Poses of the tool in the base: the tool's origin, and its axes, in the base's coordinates. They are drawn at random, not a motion.
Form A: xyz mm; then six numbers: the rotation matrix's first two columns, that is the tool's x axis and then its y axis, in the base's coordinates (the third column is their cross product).
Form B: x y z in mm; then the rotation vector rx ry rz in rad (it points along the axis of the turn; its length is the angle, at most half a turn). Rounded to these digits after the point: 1 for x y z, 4 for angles.
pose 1, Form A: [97.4 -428.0 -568.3 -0.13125 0.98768 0.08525 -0.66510 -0.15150 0.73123]
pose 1, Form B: [97.4 -428.0 -568.3 0.6820 0.6405 1.6290]
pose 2, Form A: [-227.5 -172.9 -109.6 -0.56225 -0.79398 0.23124 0.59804 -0.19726 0.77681]
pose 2, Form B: [-227.5 -172.9 -109.6 0.2739 -1.0891 -1.8894]
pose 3, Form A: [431.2 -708.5 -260.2 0.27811 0.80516 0.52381 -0.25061 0.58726 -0.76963]
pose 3, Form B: [431.2 -708.5 -260.2 -0.6244 -1.0630 0.7734]
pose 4, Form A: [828.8 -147.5 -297.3 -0.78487 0.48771 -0.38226 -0.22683 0.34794 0.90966]
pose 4, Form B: [828.8 -147.5 -297.3 0.2267 1.9944 1.4862]
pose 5, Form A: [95.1 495.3 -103.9 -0.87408 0.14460 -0.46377 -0.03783 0.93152 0.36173]
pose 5, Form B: [95.1 495.3 -103.9 0.0765 2.5890 0.4982]
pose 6, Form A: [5.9 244.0 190.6 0.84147 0.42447 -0.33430 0.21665 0.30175 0.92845]
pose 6, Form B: [5.9 244.0 190.6 1.2782 0.5948 0.1491]
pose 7, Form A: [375.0 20.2 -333.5 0.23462 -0.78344 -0.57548 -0.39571 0.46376 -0.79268]
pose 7, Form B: [375.0 20.2 -333.5 -1.1373 1.3796 -0.3655]
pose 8, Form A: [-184.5 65.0 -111.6 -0.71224 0.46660 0.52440 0.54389 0.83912 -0.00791]
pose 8, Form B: [-184.5 65.0 -111.6 -0.7410 -2.4952 -0.1992]
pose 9, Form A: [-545.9 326.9 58.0 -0.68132 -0.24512 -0.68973 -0.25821 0.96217 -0.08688]
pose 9, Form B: [-545.9 326.9 58.0 -0.3513 2.3469 0.0224]
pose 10, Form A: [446.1 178.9 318.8 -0.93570 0.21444 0.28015 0.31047 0.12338 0.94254]
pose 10, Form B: [446.1 178.9 318.8 -0.5380 -2.2968 -1.9590]
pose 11, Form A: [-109.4 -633.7 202.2 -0.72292 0.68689 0.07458 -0.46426 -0.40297 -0.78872]
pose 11, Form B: [-109.4 -633.7 202.2 -0.3426 -1.0922 2.1444]
